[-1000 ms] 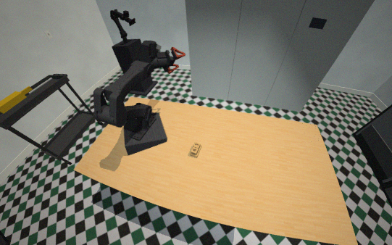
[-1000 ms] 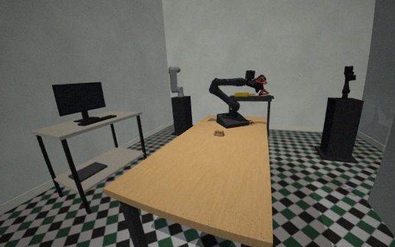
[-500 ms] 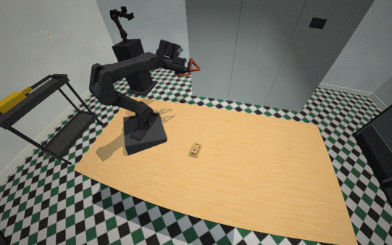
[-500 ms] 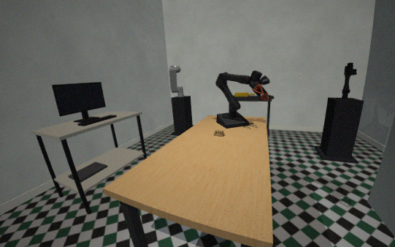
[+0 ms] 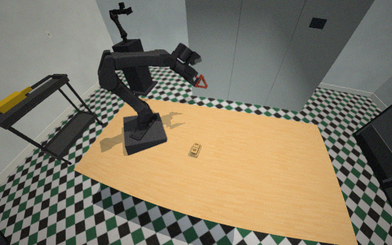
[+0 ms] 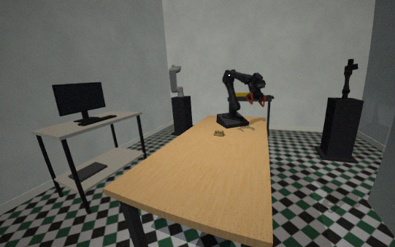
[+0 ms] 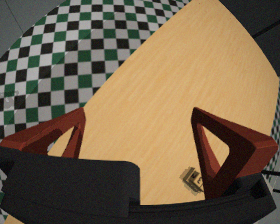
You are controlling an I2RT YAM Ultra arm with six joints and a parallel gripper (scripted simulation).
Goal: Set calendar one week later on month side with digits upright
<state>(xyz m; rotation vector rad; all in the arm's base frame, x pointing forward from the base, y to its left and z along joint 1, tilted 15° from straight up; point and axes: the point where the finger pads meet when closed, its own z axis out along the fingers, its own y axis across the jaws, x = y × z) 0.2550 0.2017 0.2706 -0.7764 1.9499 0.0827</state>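
My gripper is now 40 mm short of the wooden cube, 290 mm to the left of it and 210 mm above it. Also, from my hand: wooden tray 40 mm ahead, 280 mm to the right, 230 mm below.
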